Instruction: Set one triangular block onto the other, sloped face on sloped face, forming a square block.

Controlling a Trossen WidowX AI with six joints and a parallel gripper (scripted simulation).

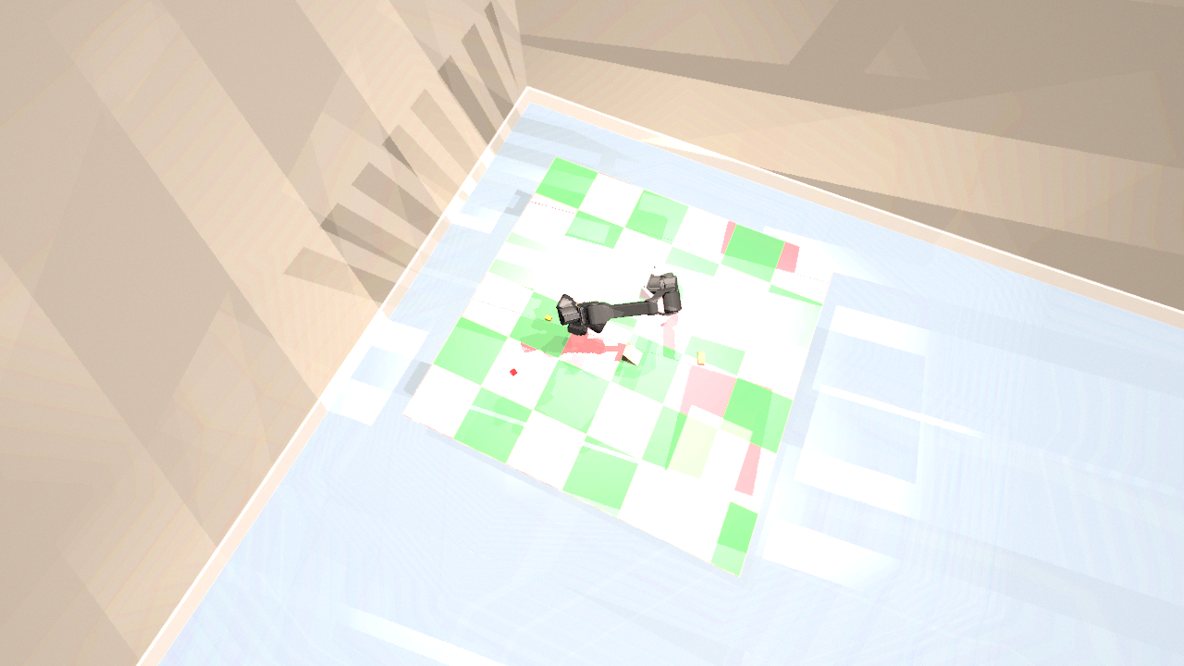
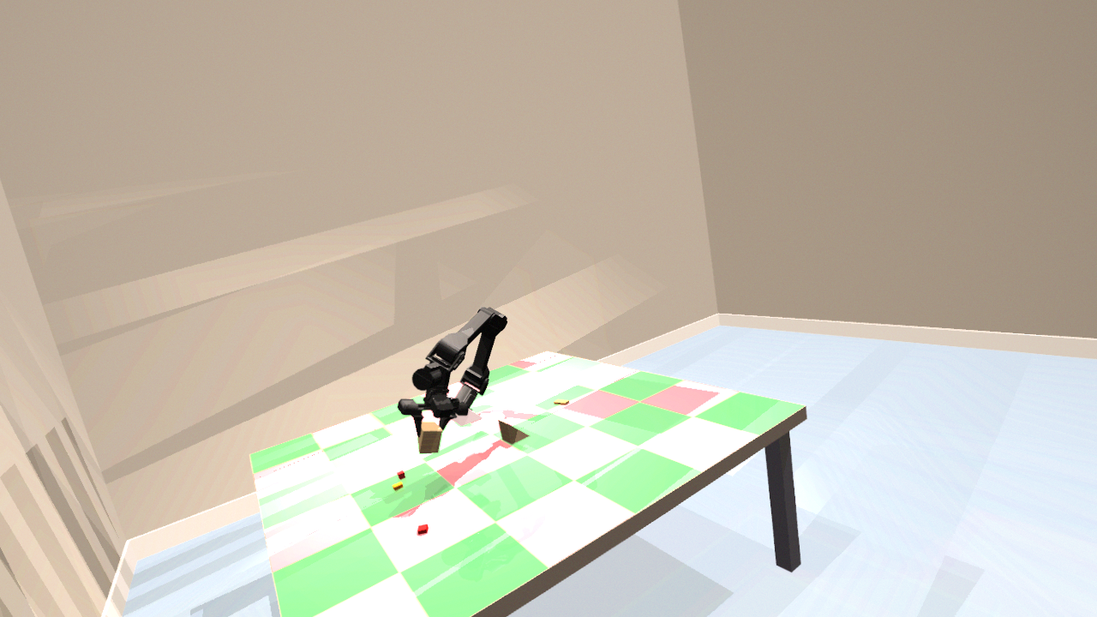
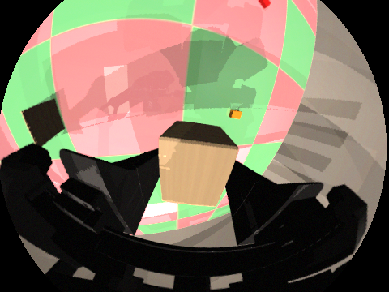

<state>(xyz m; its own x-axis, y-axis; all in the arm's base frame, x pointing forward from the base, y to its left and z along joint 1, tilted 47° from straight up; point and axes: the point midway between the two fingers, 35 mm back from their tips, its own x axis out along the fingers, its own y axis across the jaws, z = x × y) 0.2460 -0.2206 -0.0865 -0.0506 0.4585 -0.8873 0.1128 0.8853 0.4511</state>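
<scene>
Now: gripper tip 1 cm below the triangular block and 1 cm short of it.
</scene>
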